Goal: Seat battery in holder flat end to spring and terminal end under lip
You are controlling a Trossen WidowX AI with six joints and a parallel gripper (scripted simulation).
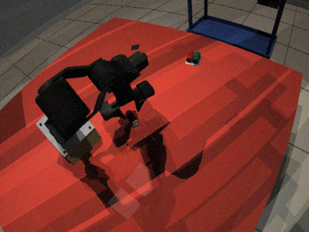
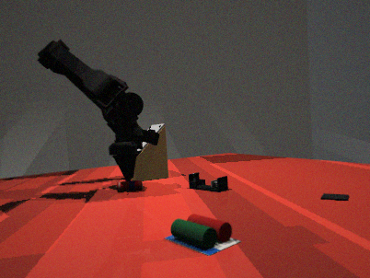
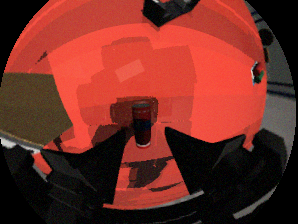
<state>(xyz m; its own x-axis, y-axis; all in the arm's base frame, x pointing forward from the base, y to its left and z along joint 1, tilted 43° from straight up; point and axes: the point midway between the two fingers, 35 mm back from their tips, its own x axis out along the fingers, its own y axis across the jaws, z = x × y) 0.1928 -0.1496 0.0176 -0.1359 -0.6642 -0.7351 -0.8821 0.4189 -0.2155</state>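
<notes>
Now: gripper tip 20 mm above the battery. Round my gripper tip: battery door 390 mm ahead, 280 mm to the left, 30 mm below.
</notes>
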